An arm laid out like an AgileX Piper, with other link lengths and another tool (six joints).
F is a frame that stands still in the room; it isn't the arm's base.
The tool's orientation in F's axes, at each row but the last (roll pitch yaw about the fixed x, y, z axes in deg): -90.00 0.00 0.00; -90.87 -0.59 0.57; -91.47 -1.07 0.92; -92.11 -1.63 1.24; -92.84 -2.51 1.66
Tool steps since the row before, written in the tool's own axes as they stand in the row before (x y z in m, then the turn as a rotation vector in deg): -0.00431 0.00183 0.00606 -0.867 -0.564 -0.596; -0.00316 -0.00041 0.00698 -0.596 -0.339 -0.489; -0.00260 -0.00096 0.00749 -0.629 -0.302 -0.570; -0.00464 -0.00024 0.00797 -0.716 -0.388 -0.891; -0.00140 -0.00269 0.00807 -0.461 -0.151 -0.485
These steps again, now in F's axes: -0.00431 0.00606 -0.00183 -0.867 -0.596 0.564; -0.00323 0.00695 0.00027 -0.595 -0.490 0.340; -0.00273 0.00747 0.00072 -0.626 -0.572 0.305; -0.00481 0.00787 -0.00019 -0.709 -0.892 0.400; -0.00174 0.00815 0.00222 -0.454 -0.490 0.154
